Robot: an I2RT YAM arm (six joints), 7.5 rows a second.
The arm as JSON. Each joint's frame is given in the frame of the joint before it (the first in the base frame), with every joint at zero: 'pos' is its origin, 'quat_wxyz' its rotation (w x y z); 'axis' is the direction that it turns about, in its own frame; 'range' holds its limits. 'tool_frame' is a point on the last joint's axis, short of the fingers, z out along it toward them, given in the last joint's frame.
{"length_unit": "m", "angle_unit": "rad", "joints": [
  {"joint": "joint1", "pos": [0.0, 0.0, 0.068], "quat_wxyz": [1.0, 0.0, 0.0, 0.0], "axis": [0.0, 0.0, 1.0], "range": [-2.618, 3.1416]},
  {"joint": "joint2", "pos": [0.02, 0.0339, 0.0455], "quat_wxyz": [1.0, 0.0, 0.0, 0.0], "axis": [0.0, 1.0, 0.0], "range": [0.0, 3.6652]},
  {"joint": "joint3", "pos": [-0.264, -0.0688, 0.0], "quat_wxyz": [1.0, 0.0, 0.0, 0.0], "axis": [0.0, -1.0, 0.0], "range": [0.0, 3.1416]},
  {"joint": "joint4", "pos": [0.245, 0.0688, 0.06], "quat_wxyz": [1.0, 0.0, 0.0, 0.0], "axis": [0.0, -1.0, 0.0], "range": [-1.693, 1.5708]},
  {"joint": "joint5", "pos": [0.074, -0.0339, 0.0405], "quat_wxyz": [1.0, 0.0, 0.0, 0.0], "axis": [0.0, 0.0, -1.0], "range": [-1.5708, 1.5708]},
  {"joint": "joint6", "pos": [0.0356, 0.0, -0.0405], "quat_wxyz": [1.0, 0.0, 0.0, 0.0], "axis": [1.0, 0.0, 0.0], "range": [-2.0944, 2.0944]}
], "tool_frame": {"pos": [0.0, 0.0, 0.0], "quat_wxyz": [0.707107, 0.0, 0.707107, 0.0]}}
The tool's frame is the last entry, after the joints.
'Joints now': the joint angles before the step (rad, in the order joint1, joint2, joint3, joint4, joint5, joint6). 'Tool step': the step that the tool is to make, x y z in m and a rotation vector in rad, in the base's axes. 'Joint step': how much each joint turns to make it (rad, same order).
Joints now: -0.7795 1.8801 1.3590 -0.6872 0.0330 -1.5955
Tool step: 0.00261 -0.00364 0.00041 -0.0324 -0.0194 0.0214
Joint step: -0.0020 0.0034 -0.0001 0.0409 0.0000 -0.0252
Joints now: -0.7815 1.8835 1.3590 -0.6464 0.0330 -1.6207
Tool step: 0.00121 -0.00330 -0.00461 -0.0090 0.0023 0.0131
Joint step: -0.0038 0.0149 0.0000 0.0203 0.0008 -0.0187
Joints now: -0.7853 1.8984 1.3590 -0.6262 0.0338 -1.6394
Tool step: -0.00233 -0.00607 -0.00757 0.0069 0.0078 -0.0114
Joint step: -0.0152 0.0218 0.0000 0.0115 -0.0008 -0.0038
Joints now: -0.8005 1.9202 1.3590 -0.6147 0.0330 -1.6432
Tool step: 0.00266 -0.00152 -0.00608 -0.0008 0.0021 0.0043
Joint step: 0.0023 0.0183 0.0000 0.0175 0.0011 -0.0027
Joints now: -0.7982 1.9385 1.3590 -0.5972 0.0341 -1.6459
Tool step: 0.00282 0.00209 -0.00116 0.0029 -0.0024 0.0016
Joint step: 0.0087 0.0034 0.0000 0.0028 -0.0007 0.0080
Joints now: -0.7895 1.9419 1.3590 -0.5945 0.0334 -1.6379
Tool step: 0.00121 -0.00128 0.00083 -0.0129 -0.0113 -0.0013
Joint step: 0.0000 0.0000 0.0004 0.0167 0.0015 0.0008
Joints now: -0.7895 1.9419 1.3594 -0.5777 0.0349 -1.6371
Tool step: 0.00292 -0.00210 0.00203 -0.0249 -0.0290 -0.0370
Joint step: 0.0027 -0.0008 0.0004 0.0354 0.0138 0.0374
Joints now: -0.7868 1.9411 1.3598 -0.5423 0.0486 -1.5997
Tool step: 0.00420 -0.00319 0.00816 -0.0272 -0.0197 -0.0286
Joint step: 0.0034 -0.0004 0.0270 0.0042 0.0191 0.0263
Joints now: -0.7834 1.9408 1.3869 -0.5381 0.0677 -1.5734
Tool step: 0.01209 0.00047 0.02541 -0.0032 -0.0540 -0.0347
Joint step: 0.0210 -0.0061 0.0881 -0.0577 -0.0046 0.0660
